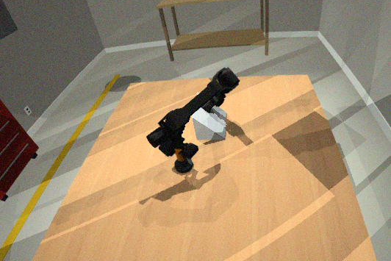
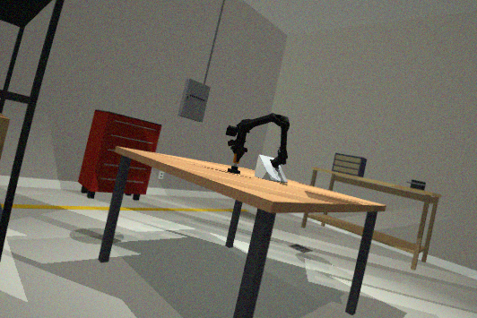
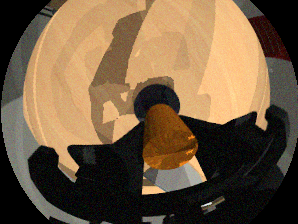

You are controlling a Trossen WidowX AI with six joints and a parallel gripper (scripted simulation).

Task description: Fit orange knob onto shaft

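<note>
The orange knob is 3 cm above my gripper tip. The rest, counted from my gripper tip: dark round pedestal (4 cm below).
</note>
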